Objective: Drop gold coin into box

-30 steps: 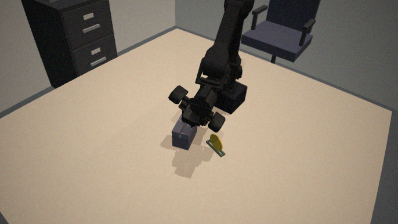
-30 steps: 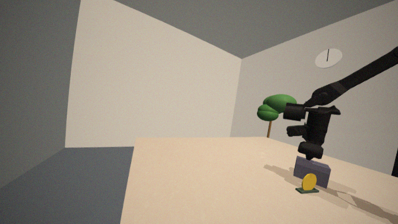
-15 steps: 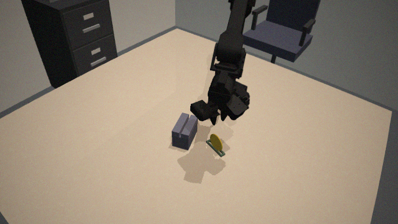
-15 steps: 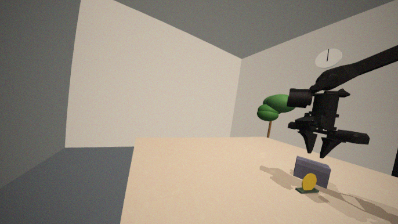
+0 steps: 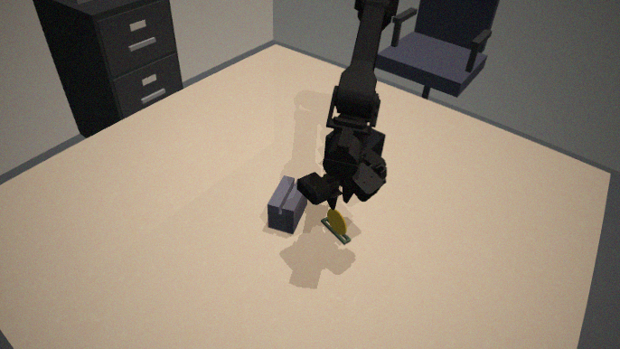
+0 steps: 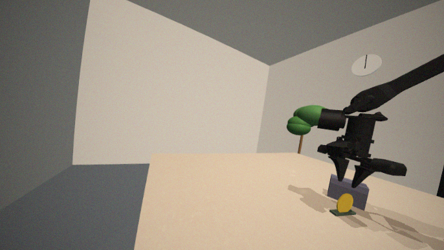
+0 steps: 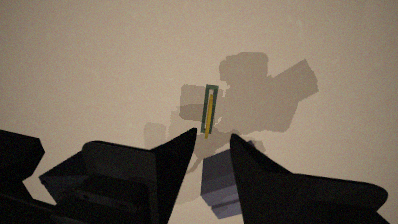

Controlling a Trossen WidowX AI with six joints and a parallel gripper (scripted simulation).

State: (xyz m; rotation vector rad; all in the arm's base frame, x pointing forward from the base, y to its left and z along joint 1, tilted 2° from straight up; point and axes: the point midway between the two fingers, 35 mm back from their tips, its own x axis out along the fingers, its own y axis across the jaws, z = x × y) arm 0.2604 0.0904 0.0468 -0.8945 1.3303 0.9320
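Now: gripper tip 10 mm past the gold coin and 60 mm above it.
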